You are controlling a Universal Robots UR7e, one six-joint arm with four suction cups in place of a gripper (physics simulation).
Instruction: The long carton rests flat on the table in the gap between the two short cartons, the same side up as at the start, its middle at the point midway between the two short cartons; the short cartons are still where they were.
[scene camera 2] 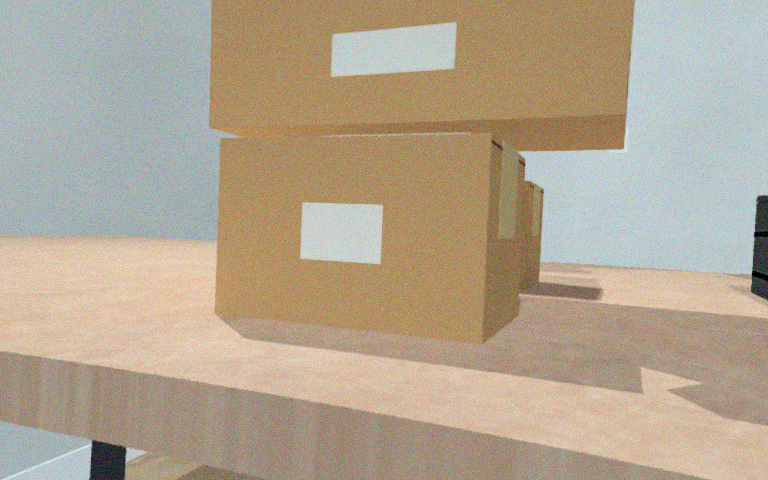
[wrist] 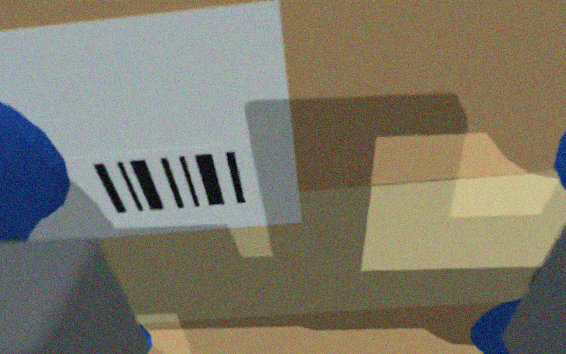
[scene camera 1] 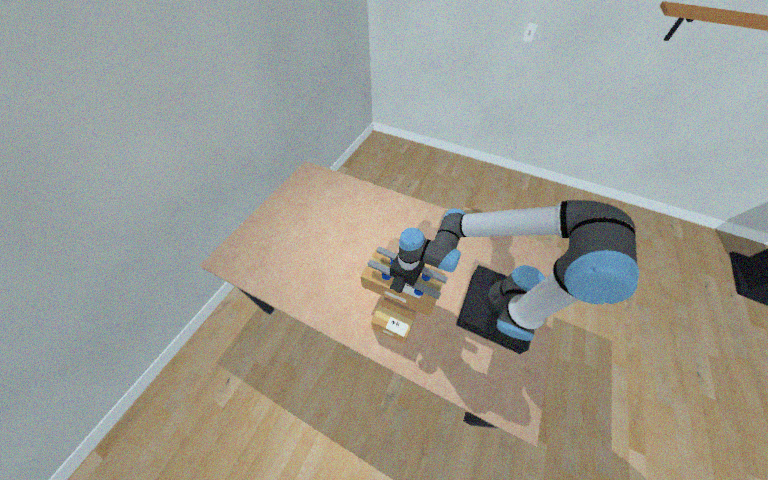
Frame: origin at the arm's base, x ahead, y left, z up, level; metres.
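Seen in the pictures: end effector, tool point: (wrist: 306,226).
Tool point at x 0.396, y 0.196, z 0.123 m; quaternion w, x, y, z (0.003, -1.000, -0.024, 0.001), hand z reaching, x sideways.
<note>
Pixels of each thing's top centre, then the offset from my tool point to it. Level surfaces: height alone.
- long carton, middle of its top: (wrist: 356,257) (scene camera 2: 426,15) (scene camera 1: 403,275) dz +0.013, dx +0.013, dy +0.001 m
- table, its level: dz -0.213 m
- far short carton, middle of its top: (scene camera 2: 460,184) dz -0.113, dx +0.027, dy -0.133 m
The long carton (scene camera 1: 374,285) (scene camera 2: 271,73) (wrist: 425,55) hangs roughly level under my gripper (scene camera 1: 405,276) (wrist: 300,240), whose blue suction cups sit on its top face, beside a white barcode label. In scene camera 2 its underside shows just above the top edge of the near short carton (scene camera 1: 385,313) (scene camera 2: 430,237), so it is off the table. The near short carton stands upright on the table (scene camera 1: 305,226) (scene camera 2: 113,316). Part of the far short carton (scene camera 2: 531,237) shows behind it; in scene camera 1 it is hidden by the gripper and long carton. The gap between them is hidden.
The arm's dark base plate (scene camera 1: 478,294) stands on the table to the right of the cartons in scene camera 1. The arm (scene camera 1: 512,221) reaches over the table from there. The table's near edge (scene camera 2: 283,421) runs in front of the near short carton.
</note>
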